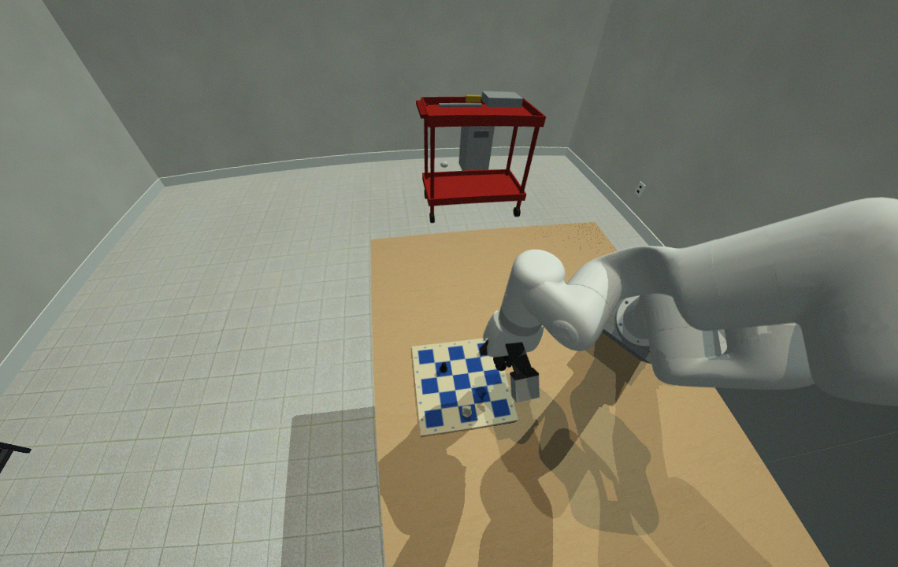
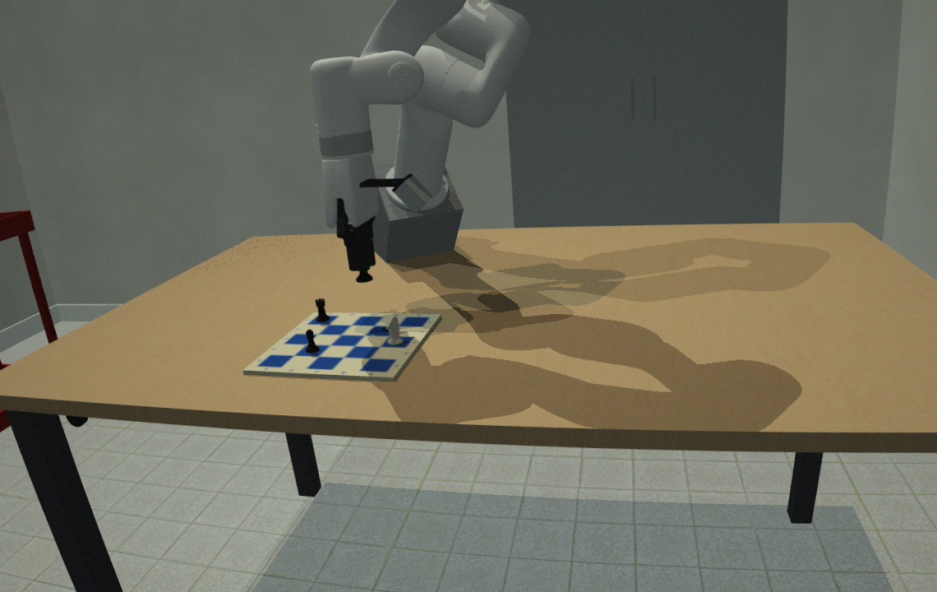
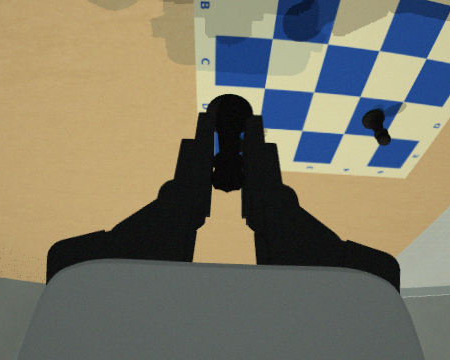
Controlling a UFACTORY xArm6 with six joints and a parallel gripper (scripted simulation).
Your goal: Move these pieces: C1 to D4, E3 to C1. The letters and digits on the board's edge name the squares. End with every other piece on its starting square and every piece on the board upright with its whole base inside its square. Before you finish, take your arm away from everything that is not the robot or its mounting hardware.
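The blue-and-cream chessboard is 8 cm ahead of my hand, 2 cm to the left of it and 11 cm below it. From my hand the other things lie so: white piece 7 cm ahead, 9 cm to the left, 9 cm below; black piece 1 cm below.
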